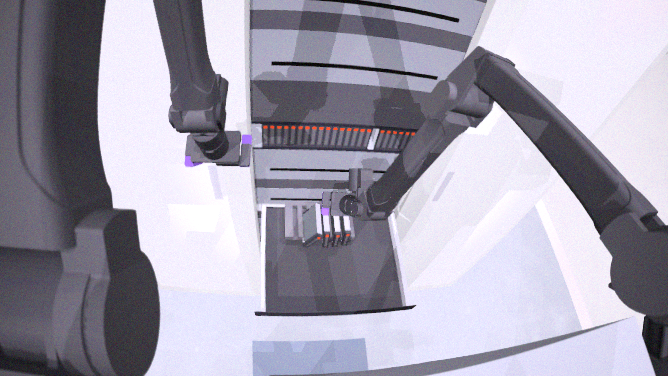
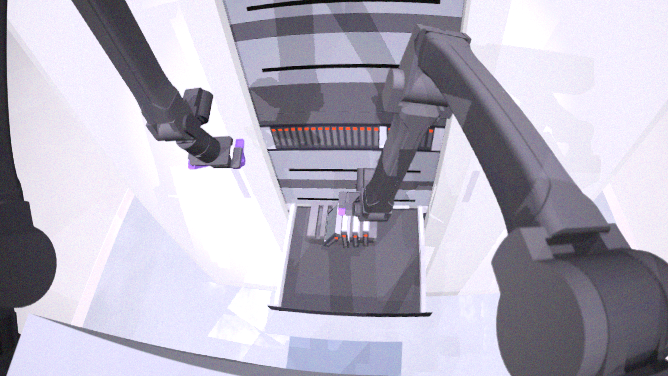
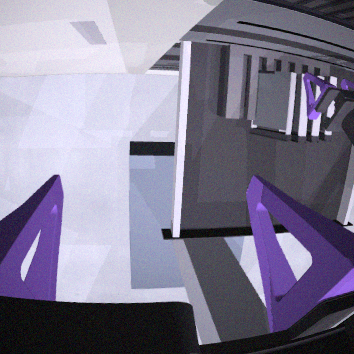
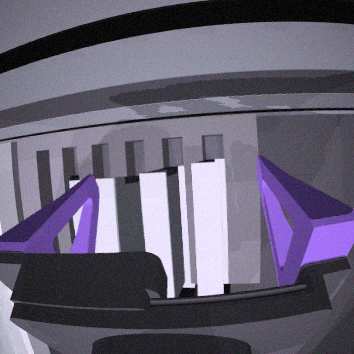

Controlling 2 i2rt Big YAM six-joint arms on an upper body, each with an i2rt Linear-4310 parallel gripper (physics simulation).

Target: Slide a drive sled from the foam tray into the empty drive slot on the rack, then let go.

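Frame: origin at the left arm's base, x ahead, y left, z up, level; centimetres.
Seen in the pictures: left gripper, fingertip midpoint: (image 1: 222, 160) (image 2: 227, 162) (image 3: 157, 183); right gripper, fingertip midpoint: (image 1: 338, 202) (image 3: 324, 77) (image 4: 173, 172).
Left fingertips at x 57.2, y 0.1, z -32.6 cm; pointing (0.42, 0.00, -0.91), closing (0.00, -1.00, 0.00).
Observation:
Offsets run from my left fingertips to a thing's middle. "pt": to the spot under its first point.
The grey foam tray {dy -25.6, dx +6.7, dz -37.3 cm} (image 1: 290, 222) (image 2: 312, 222) (image 3: 234, 85) (image 4: 245, 225) stands in the dark open drawer {pt dy -19.2, dx -12.2, dz -40.0 cm} (image 1: 300, 280) (image 2: 350, 285). It holds several upright drive sleds with white edges and red marks; the rightmost sled {dy -33.1, dx +4.0, dz -32.8 cm} (image 1: 347, 225) (image 2: 366, 227) (image 4: 209, 225) is one. Another sled {dy -22.9, dx +3.4, dz -33.0 cm} (image 1: 312, 222) leans. My right gripper (image 4: 173, 172) is open above the sleds, fingers on either side of several of them, holding none. My left gripper (image 1: 217, 150) (image 2: 217, 154) (image 3: 157, 183) is open and empty, left of the rack. The empty drive slot (image 1: 373, 139) (image 2: 383, 136) shows pale in the row of drives.
The rack {pt dy -11.9, dx +13.1, dz +22.0 cm} (image 1: 280, 45) (image 2: 280, 52) rises behind the drawer. Its drive row with red marks lies above the drawer, and the right forearm (image 1: 410, 165) (image 2: 400, 145) covers part of it. White panels flank the rack. The drawer's side walls (image 1: 398, 260) (image 3: 181, 150) stand around the tray.

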